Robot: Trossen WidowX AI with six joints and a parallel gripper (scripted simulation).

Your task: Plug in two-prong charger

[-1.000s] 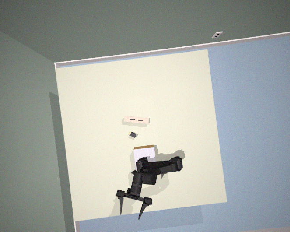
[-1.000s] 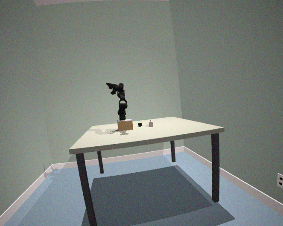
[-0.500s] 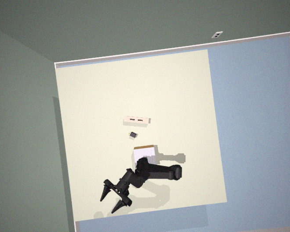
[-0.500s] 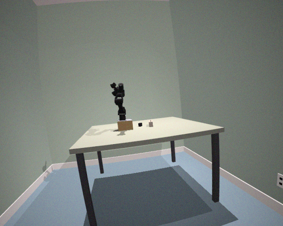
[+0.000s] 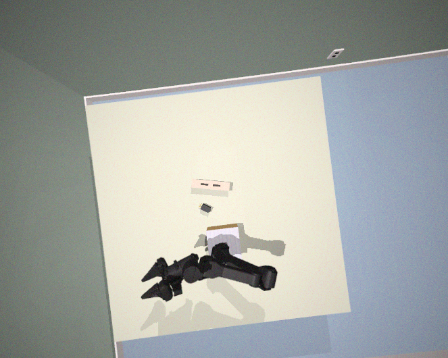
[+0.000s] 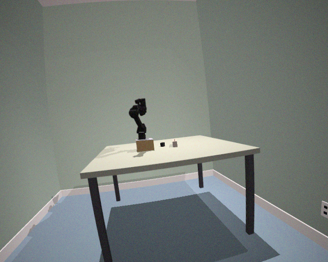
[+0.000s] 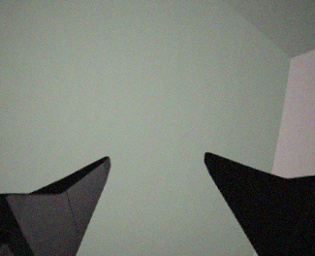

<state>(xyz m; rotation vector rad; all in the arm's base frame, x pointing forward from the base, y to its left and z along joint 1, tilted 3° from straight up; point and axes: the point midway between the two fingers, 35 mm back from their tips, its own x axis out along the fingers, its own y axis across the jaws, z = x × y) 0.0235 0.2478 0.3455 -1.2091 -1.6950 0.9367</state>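
Right now my gripper tip is 190 mm short of the dark two-prong charger, 230 mm to the left of it and 430 mm above it.
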